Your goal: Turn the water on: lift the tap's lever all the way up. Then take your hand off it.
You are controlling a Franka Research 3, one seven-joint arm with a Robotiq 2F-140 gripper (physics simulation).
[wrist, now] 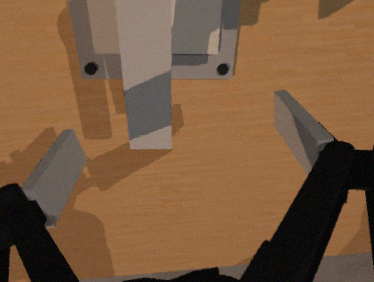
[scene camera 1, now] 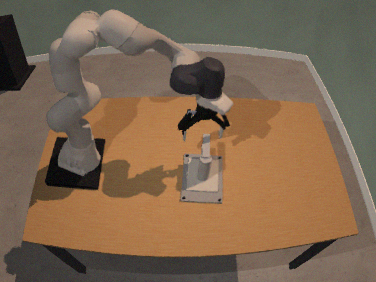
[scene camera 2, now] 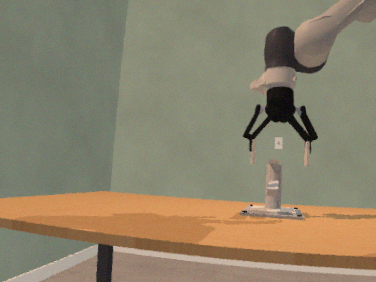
Labels:
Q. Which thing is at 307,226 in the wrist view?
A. The gripper.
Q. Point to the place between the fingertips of the gripper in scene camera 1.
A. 202,137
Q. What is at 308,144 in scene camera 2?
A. The gripper.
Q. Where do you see a grey base plate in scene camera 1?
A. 186,196

